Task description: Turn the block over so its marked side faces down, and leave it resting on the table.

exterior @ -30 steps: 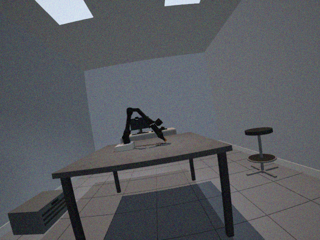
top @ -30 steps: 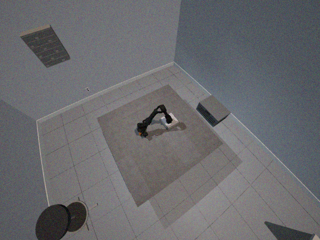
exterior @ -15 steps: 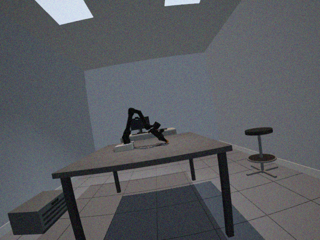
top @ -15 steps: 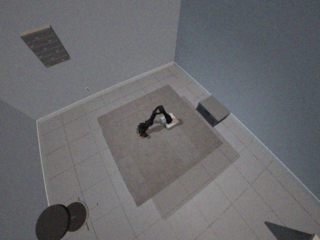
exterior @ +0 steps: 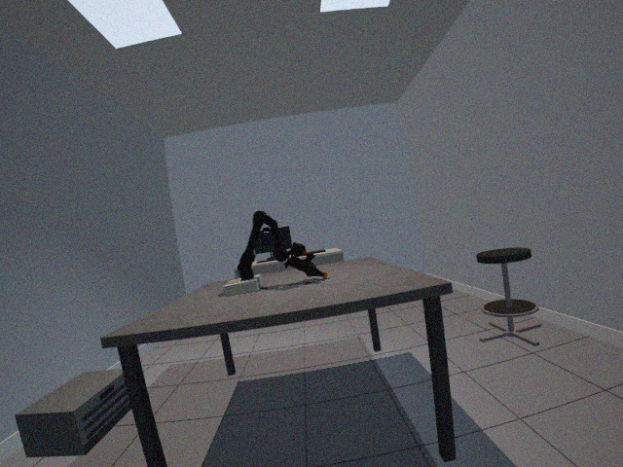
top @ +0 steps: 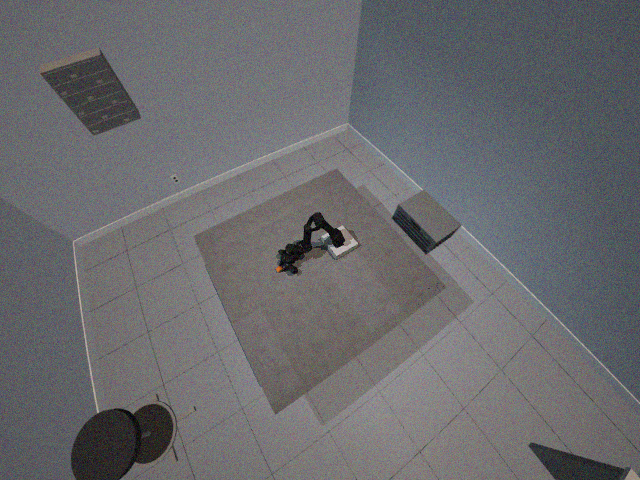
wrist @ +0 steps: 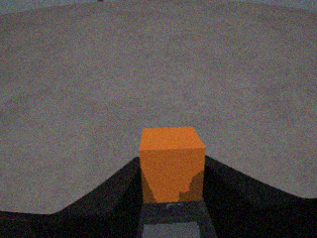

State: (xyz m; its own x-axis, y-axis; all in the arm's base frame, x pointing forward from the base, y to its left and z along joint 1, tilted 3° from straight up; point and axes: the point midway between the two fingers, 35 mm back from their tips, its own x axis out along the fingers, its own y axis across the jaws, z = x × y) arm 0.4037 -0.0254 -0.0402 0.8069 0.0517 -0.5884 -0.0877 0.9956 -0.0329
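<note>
The orange block lies right at my gripper tip.
</note>
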